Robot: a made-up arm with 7 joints. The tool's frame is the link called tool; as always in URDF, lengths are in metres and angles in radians. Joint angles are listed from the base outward.
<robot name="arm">
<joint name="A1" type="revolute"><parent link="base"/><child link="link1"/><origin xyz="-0.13 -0.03 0.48" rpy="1.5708 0 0"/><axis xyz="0 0 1"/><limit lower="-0.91" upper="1.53"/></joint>
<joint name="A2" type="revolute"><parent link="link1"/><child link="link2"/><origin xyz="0 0.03 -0.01" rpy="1.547 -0.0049 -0.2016"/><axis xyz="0 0 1"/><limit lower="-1.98" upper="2.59"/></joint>
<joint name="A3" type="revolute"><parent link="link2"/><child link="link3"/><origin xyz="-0.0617 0.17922 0.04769" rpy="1.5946 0.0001 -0.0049"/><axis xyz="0 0 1"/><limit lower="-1.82" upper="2.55"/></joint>
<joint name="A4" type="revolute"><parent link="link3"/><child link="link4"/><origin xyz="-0.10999 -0.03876 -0.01" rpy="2.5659 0.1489 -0.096"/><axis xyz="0 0 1"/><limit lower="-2.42" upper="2.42"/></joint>
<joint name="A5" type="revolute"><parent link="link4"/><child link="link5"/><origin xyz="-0.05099 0.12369 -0.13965" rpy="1.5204 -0.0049 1.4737"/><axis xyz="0 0 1"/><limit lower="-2.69" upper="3.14"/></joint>
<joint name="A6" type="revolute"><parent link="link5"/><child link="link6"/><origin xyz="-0.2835 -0.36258 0.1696" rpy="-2.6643 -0.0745 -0.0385"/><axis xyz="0 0 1"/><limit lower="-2.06" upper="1.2"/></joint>
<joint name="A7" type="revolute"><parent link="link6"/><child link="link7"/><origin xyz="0.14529 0.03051 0.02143" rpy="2.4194 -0.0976 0.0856"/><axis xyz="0 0 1"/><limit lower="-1.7" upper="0.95"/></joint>
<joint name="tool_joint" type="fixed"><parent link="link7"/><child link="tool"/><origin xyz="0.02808 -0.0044 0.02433" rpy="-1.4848 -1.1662 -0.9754"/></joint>
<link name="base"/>
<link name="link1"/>
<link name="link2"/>
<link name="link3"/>
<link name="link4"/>
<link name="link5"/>
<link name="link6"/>
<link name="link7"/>
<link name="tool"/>
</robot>
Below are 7 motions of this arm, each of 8 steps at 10 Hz.
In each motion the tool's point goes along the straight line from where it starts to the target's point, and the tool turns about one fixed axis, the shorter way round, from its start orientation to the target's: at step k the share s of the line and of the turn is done. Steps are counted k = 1, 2, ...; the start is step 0. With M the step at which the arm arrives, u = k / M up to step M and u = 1 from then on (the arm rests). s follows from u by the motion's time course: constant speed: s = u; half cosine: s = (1 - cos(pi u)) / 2; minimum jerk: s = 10 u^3 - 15 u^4 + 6 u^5.
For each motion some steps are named. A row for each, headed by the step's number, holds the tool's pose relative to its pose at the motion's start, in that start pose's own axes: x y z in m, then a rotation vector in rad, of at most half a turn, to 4 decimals.
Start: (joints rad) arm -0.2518 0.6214 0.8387 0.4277 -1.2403 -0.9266 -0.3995
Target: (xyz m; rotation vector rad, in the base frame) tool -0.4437 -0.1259 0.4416 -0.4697 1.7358 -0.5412
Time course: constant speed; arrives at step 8
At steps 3, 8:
3: -0.0331 0.0114 -0.0266 0.0195 0.1949 0.0756
8: -0.0883 0.0304 -0.0708 0.0519 0.5197 0.2016

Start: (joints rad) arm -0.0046 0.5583 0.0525 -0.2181 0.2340 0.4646 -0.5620
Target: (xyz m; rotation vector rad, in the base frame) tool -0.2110 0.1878 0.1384 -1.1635 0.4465 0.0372
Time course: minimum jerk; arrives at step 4
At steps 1, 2, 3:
1: -0.0145 -0.0058 -0.0199 -0.0552 -0.0305 0.0311
2: -0.0699 -0.0280 -0.0963 -0.2669 -0.1473 0.1503
3: -0.1253 -0.0503 -0.1727 -0.4785 -0.2641 0.2696

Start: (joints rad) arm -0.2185 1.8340 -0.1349 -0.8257 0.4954 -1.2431 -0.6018
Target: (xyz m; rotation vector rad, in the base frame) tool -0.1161 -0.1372 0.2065 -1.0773 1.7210 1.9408
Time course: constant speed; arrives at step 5
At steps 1, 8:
1: -0.0114 -0.0014 -0.0127 0.1883 -0.0343 -0.0608
8: -0.0570 -0.0068 -0.0634 0.9417 -0.1716 -0.3041

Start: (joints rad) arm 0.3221 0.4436 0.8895 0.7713 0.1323 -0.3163 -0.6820
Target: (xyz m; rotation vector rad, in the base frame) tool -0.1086 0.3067 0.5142 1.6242 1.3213 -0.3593
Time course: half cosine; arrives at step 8
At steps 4, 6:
4: -0.0284 0.0053 0.0755 0.7950 0.6438 -0.0210
6: -0.0486 0.0090 0.1289 1.3572 1.0990 -0.0358

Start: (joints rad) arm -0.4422 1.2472 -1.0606 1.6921 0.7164 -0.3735 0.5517
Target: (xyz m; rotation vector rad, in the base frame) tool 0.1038 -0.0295 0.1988 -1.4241 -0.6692 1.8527
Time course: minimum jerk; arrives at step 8
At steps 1, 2, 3, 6, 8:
1: -0.0019 -0.0045 0.0008 -0.0140 0.0066 0.0156
2: -0.0125 -0.0292 0.0051 -0.0905 0.0426 0.1005
3: -0.0333 -0.0776 0.0137 -0.2406 0.1133 0.2672
6: -0.1086 -0.2527 0.0446 -0.7837 0.3690 0.8705
8: -0.1212 -0.2819 0.0497 -0.8742 0.4116 0.9710

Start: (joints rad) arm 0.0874 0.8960 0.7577 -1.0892 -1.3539 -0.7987 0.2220
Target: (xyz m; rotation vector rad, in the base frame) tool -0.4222 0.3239 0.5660 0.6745 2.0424 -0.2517
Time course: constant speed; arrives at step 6
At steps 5, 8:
5: -0.1547 0.1337 -0.1112 -0.3662 0.1741 0.6065
8: -0.1857 0.1605 -0.1334 -0.4395 0.2089 0.7278

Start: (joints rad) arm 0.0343 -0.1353 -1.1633 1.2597 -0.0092 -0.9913 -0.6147
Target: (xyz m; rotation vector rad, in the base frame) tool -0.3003 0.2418 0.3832 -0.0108 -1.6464 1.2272
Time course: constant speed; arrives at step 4
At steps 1, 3, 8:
1: -0.0194 0.0436 0.0242 0.0780 -0.0273 0.0793
3: -0.0582 0.1309 0.0727 0.2340 -0.0819 0.2378
8: -0.0776 0.1746 0.0970 0.3120 -0.1092 0.3171

